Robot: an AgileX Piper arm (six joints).
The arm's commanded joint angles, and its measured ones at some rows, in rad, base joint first. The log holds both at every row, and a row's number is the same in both.
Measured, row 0: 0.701, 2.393, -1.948, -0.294, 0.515, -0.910
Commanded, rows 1 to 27: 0.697, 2.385, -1.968, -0.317, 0.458, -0.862; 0.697, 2.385, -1.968, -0.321, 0.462, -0.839; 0.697, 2.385, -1.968, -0.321, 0.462, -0.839; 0.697, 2.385, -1.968, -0.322, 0.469, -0.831; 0.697, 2.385, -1.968, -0.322, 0.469, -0.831; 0.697, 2.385, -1.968, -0.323, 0.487, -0.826; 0.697, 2.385, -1.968, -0.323, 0.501, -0.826; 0.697, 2.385, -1.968, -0.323, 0.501, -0.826; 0.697, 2.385, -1.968, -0.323, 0.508, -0.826; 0.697, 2.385, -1.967, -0.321, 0.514, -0.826; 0.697, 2.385, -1.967, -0.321, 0.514, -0.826; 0.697, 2.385, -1.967, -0.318, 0.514, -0.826; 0.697, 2.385, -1.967, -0.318, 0.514, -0.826; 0.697, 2.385, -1.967, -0.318, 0.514, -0.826; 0.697, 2.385, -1.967, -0.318, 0.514, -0.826; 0.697, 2.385, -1.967, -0.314, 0.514, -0.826; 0.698, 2.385, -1.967, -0.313, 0.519, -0.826; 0.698, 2.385, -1.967, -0.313, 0.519, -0.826; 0.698, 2.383, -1.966, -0.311, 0.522, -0.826; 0.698, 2.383, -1.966, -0.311, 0.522, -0.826; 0.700, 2.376, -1.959, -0.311, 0.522, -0.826; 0.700, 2.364, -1.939, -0.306, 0.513, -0.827; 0.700, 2.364, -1.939, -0.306, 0.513, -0.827; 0.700, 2.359, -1.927, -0.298, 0.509, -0.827; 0.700, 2.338, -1.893, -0.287, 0.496, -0.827; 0.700, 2.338, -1.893, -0.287, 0.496, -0.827; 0.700, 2.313, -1.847, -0.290, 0.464, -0.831
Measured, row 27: 0.701, 2.354, -1.895, -0.295, 0.501, -0.836
